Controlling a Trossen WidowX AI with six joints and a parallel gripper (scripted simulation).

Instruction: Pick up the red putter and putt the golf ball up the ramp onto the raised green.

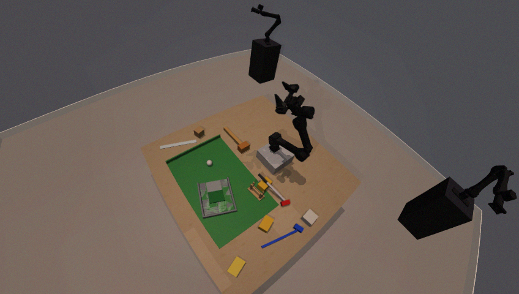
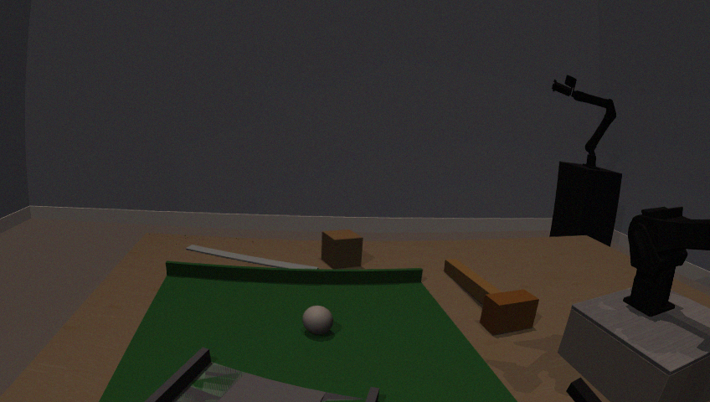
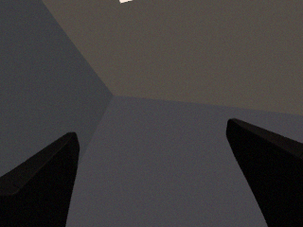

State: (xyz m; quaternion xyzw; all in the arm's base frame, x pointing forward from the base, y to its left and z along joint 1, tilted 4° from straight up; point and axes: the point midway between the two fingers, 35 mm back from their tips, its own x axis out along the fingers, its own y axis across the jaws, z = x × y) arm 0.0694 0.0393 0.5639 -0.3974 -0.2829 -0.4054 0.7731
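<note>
Now: gripper tip 63 cm above the red putter, 24 cm to the right of it and 8 cm short of it. Also, from my gripper tip: brown block: 64 cm below, 50 cm to the right, 25 cm ahead; then small wooden rack: 64 cm below, 18 cm ahead, 17 cm to the left; then white golf ball: 65 cm below, 32 cm ahead, 20 cm to the right.
</note>
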